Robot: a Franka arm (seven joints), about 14 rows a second.
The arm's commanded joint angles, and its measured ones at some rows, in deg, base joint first. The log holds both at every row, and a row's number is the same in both.
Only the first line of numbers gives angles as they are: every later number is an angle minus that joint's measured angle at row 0.
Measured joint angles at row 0:
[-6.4 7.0 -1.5 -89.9 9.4 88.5 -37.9]
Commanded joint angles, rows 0 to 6:
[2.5 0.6 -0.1 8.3 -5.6 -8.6 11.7]
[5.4 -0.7 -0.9 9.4 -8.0 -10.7 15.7]
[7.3 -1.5 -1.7 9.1 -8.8 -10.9 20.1]
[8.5 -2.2 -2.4 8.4 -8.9 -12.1 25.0]
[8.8 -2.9 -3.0 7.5 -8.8 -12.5 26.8]
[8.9 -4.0 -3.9 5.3 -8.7 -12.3 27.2]
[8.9 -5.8 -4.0 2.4 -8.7 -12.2 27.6]
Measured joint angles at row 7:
[9.0 -3.0 -2.5 7.6 -8.1 -12.5 26.2]
